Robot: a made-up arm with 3 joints.
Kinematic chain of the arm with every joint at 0, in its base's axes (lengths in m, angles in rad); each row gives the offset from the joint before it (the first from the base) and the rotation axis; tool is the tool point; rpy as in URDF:
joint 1: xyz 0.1 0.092 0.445 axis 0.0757 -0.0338 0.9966
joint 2: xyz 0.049 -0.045 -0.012 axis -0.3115 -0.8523 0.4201
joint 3: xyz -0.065 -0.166 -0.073 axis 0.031 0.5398 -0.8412
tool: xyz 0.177 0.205 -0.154 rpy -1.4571 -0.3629 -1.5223
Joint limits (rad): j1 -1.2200..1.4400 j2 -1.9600..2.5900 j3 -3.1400..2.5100
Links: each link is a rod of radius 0.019 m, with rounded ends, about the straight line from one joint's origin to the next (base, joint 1, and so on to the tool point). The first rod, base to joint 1, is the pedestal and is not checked.
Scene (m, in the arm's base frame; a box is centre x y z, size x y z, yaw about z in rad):
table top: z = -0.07
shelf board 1: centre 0.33 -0.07 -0 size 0.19 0.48 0.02 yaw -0.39
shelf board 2: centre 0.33 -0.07 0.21 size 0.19 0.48 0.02 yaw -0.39
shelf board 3: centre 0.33 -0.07 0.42 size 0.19 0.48 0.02 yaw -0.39
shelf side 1: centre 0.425 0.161 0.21 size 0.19 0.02 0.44 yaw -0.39
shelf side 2: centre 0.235 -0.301 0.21 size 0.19 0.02 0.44 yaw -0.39
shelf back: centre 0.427 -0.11 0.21 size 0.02 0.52 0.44 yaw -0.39
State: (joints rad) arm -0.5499 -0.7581 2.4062
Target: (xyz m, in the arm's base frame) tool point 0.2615 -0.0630 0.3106
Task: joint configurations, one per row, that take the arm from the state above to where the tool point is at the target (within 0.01 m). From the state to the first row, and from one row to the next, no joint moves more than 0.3 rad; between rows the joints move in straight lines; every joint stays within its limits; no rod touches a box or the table.
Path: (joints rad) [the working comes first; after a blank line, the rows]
Joints at the target: -0.9100 0.9518 -0.3626
Straight joint move there: touches shelf board 2.

1: -0.6509 -0.6288 2.1438
2: -0.7520 -0.4994 1.8815
3: -0.8530 -0.3701 1.6191
4: -0.9541 -0.2408 1.3567
5: -1.0551 -0.1115 1.0943
6: -1.0897 0.0550 0.8104
7: -1.1243 0.2215 0.5265
8: -1.1589 0.3880 0.2426
9: -1.1935 0.5545 -0.0413
10: -1.0518 0.7531 -0.2019
11: -0.9100 0.9518 -0.3626

